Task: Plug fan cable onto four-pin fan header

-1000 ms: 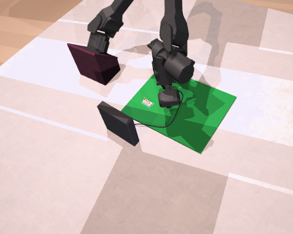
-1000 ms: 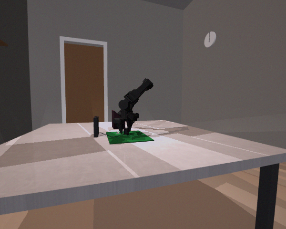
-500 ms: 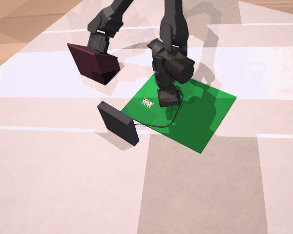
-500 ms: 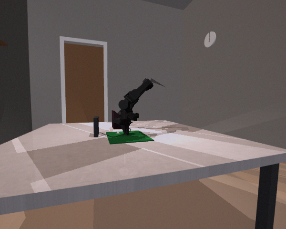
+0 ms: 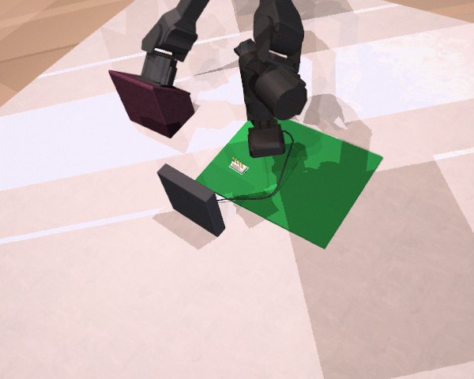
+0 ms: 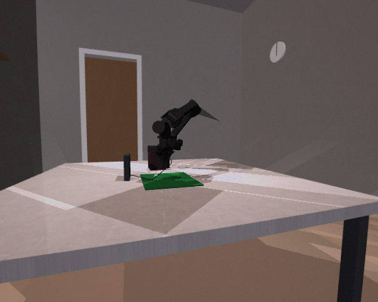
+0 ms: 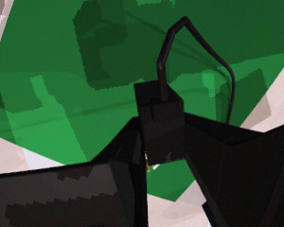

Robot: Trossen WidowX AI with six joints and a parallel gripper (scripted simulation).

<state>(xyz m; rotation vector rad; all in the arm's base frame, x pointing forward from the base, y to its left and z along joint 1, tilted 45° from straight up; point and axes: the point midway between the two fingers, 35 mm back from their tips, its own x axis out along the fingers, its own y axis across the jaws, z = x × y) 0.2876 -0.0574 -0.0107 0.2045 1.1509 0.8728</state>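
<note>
The fan header is 60 mm below my gripper tip, 50 mm behind it and 30 mm to the right of it. Round my gripper tip: black plug 10 mm ahead, 10 mm above; then green board 80 mm below, 40 mm ahead; then black fan 160 mm to the right, 70 mm behind.
</note>
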